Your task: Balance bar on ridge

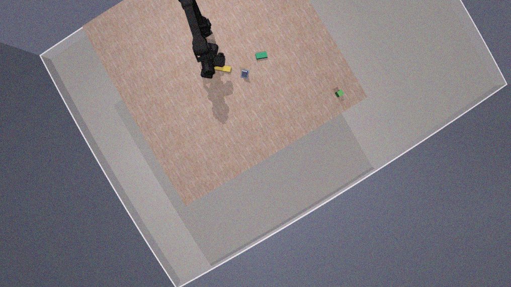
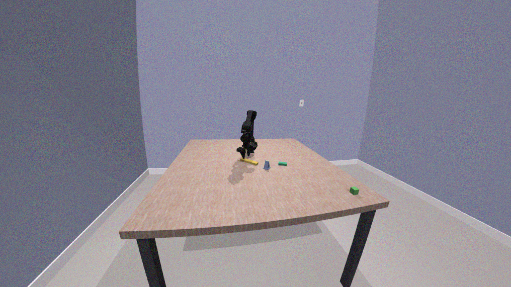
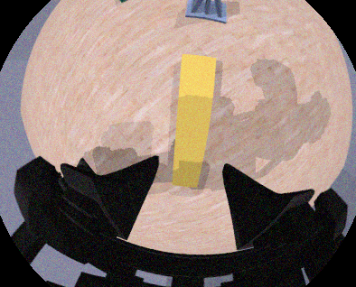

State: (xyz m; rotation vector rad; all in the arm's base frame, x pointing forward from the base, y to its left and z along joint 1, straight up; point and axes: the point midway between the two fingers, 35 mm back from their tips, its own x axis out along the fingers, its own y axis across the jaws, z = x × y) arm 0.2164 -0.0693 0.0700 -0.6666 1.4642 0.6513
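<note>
Now: gripper tip 20 mm short of the yellow bar, 20 mm to the right of it and 30 mm above it. From my gripper tip the other things lie so: teal-green block: 90 mm ahead, 280 mm to the left, 30 mm below; then green cube: 520 mm ahead, 570 mm to the left, 20 mm below.
</note>
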